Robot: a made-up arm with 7 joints. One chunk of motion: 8 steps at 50 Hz.
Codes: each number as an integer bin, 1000 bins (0 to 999) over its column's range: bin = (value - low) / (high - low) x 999, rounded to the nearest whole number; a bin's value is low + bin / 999 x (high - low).
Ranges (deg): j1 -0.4..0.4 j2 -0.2..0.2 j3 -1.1..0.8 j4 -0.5..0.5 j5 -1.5..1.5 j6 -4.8..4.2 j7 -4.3..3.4
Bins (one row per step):
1: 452 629 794 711 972 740 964
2: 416 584 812 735 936 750 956
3: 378 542 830 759 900 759 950
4: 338 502 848 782 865 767 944
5: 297 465 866 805 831 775 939
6: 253 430 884 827 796 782 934
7: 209 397 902 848 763 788 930
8: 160 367 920 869 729 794 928
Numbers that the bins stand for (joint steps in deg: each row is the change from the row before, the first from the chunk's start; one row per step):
1: -0.038 0.052 0.410 0.212 1.419 1.867 3.130
2: -0.067 0.034 0.444 0.236 1.311 1.957 3.069
3: -0.097 0.017 0.479 0.260 1.203 2.038 3.022
4: -0.129 0.001 0.513 0.283 1.098 2.110 2.976
5: -0.162 -0.014 0.547 0.306 0.995 2.182 2.938
6: -0.197 -0.028 0.581 0.328 0.890 2.245 2.899
7: -0.233 -0.041 0.616 0.349 0.791 2.299 2.868
8: -0.272 -0.053 0.650 0.370 0.689 2.353 2.853

